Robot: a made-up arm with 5 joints.
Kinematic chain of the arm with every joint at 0, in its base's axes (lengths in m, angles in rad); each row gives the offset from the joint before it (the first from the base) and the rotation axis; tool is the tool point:
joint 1: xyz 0 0 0.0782 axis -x
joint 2: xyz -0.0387 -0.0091 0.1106 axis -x
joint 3: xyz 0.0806 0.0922 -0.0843 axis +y
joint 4: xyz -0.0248 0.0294 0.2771 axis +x
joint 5: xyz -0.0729 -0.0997 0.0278 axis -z
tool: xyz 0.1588 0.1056 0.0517
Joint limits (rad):
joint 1: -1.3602..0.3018
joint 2: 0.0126..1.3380
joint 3: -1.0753..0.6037
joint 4: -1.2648..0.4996
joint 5: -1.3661..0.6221
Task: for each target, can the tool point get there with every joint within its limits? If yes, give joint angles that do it. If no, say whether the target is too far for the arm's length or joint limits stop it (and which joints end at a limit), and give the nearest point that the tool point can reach.
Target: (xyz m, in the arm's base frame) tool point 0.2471 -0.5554 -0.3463
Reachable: no: joint limits stop it (at a limit: joint 1, joint 2, joint 5) | nearest point 0.1841 -0.3141 0.1318 | short by 0.539 m
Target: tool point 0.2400 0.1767 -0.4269
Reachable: no: joint limits stop it (at a limit: joint 1, joint 2, joint 3) | nearest point 0.1621 0.1958 -0.0638 | short by 0.372 m
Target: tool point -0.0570 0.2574 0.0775
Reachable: yes | joints -0.0151 1.1402 -0.3940 -0.7880 -0.3484
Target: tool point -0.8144 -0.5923 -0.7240
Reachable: no: too far | nearest point -0.3107 -0.0769 -0.0346 | short by 0.997 m
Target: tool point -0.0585 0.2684 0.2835
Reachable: yes | joints -0.3688 0.8770 -0.0744 -0.2010 -0.8673
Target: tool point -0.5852 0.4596 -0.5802
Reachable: no: too far | nearest point -0.3042 0.1458 -0.0276 | short by 0.695 m
